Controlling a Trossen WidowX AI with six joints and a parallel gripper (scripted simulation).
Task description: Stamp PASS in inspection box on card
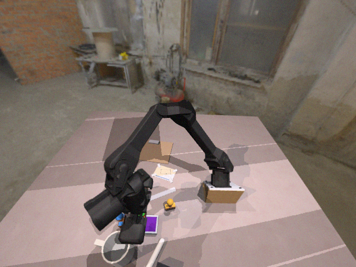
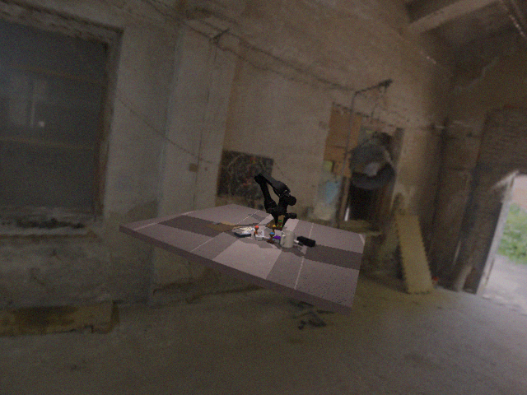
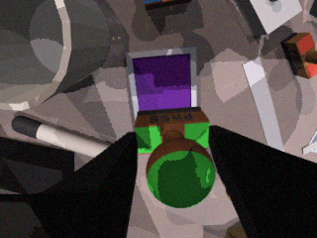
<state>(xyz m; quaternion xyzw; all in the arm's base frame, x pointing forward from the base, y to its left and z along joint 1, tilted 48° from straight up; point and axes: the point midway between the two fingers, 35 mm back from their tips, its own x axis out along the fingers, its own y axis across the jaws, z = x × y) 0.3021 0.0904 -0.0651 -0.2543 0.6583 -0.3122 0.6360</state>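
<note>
Right now the purple ink pad is 8 cm below my gripper tip. From my gripper tip the other things lie so: mug (8 cm ahead, 8 cm to the left, 5 cm below); green stamp (right at my gripper tip); blue stamp (9 cm ahead, 1 cm to the right, 7 cm below).
</note>
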